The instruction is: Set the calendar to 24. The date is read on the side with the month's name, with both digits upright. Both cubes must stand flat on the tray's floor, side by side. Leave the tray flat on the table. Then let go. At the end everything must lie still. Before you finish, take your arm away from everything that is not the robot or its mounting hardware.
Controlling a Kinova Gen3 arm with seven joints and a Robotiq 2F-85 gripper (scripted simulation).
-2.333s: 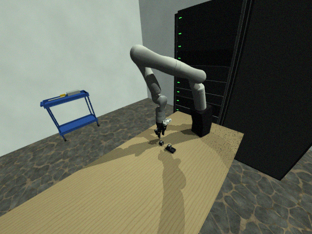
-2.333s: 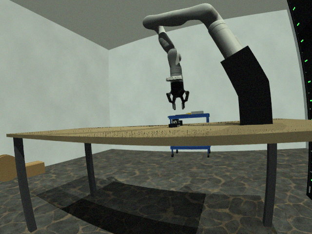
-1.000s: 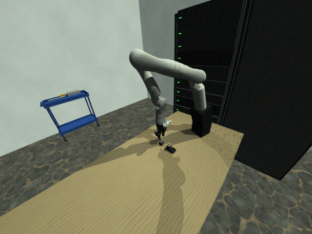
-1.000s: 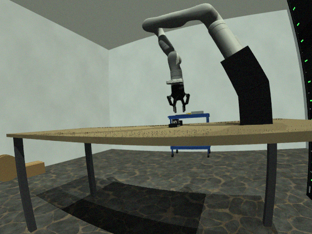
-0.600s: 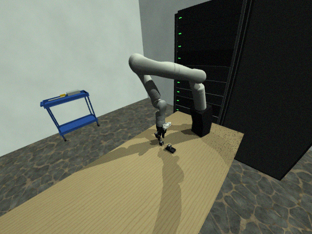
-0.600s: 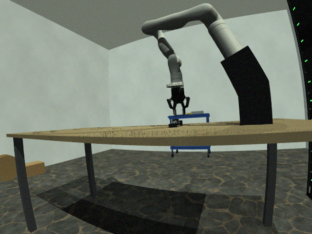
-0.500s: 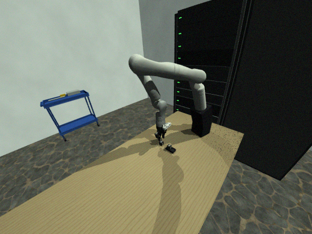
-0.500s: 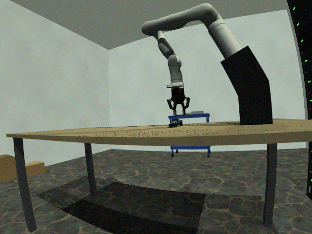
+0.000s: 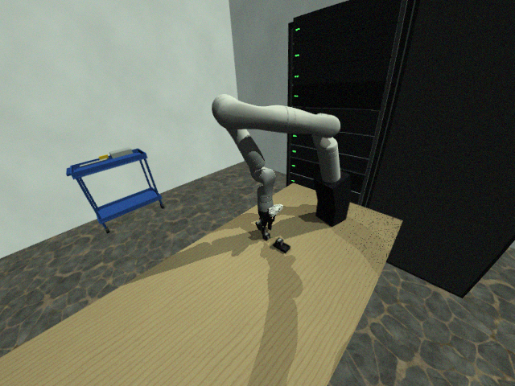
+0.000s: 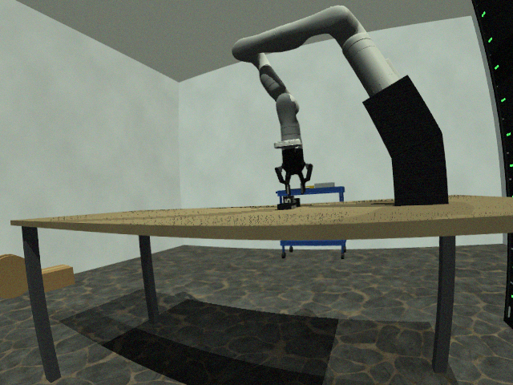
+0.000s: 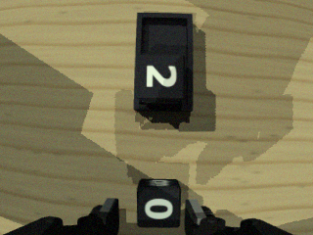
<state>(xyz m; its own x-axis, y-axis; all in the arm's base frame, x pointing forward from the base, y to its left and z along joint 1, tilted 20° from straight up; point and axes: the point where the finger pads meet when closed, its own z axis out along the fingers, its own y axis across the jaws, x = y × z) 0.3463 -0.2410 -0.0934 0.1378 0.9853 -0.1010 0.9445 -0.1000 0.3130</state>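
Now: hand 4 cm above the black cube. Round my hand: black tray: 10 cm to the left, 5 cm below, 2 cm ahead; black date cube: 9 cm to the left, 3 cm below, 2 cm ahead.
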